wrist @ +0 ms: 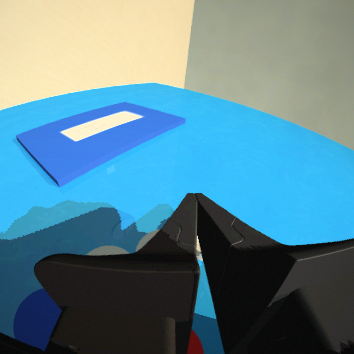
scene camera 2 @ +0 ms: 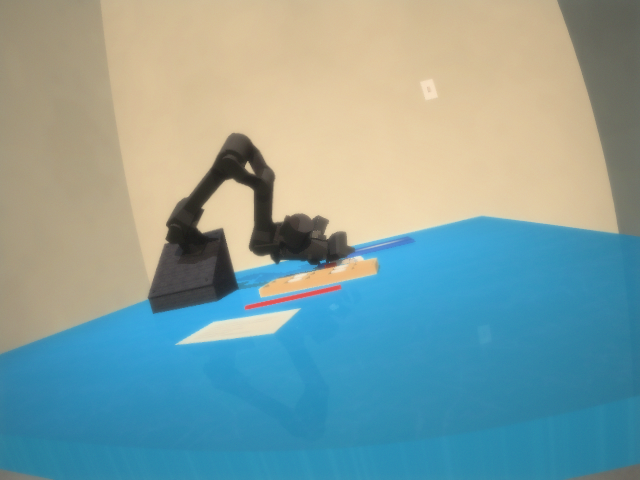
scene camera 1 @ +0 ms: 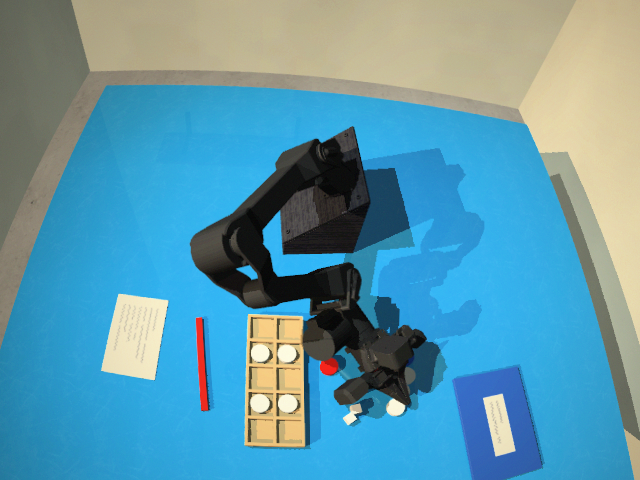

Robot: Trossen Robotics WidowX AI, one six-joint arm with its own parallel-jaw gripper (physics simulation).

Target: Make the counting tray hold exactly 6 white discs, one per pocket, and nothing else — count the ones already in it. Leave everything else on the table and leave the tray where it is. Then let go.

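Observation:
The wooden counting tray has two columns of pockets. In scene camera 1, two white discs sit in its second row and two more white discs in its fourth; the other rows are empty. My gripper is shut with nothing between its fingertips, low over the table right of the tray. A loose white disc lies by the fingertips. Two shaded pale discs show partly behind the left finger in the wrist view. The fingers hide part of this group.
A red disc and two small white cubes lie between tray and gripper. A blue disc and another red disc lie near the fingers. A red bar, a paper sheet and a blue book lie around.

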